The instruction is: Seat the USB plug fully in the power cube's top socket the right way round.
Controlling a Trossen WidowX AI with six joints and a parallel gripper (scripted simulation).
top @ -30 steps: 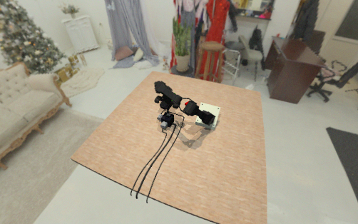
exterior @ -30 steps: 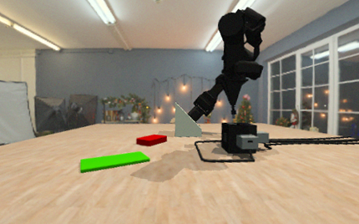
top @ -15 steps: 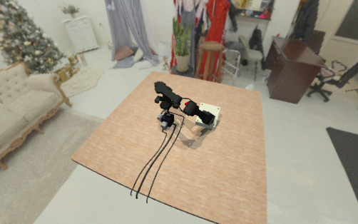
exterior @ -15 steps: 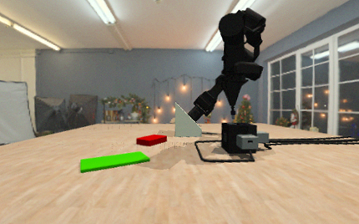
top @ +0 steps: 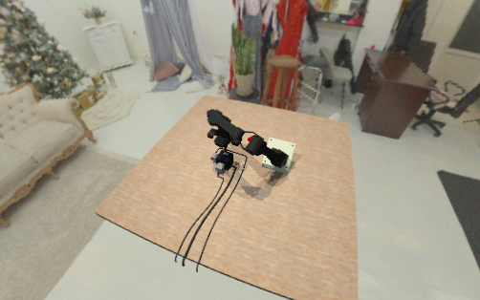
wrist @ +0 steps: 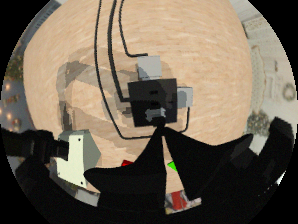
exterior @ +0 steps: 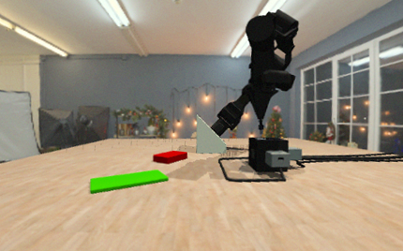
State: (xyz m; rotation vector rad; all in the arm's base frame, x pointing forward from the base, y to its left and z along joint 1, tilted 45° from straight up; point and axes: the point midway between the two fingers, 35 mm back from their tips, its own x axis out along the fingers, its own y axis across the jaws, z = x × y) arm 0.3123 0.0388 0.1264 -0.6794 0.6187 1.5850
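The usb plug is 20 mm below my gripper tip. The rest, counted from my gripper tip: usb socket 60 mm below; flat red block 80 mm behind, 250 mm to the right, 120 mm below; flat green block 120 mm ahead, 290 mm to the right, 120 mm below.
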